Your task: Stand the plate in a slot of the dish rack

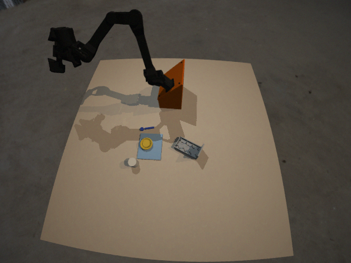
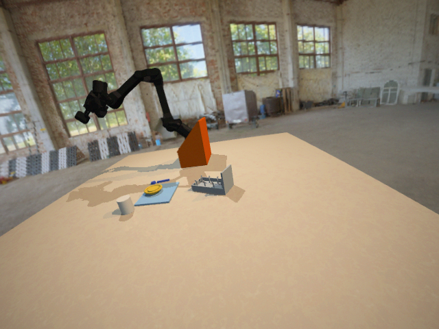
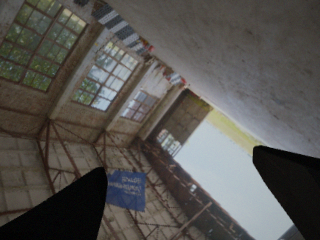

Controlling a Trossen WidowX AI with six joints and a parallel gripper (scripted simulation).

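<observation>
My gripper tip is 38 cm short of the yellow plate, 42 cm to the right of it and 37 cm above it. The rest, counted from my gripper tip: white cup 49 cm ahead, 35 cm to the left, 37 cm below; then blue spoon 28 cm ahead, 41 cm to the left, 39 cm below; then grey dish rack 42 cm ahead, 65 cm to the left, 37 cm below.
</observation>
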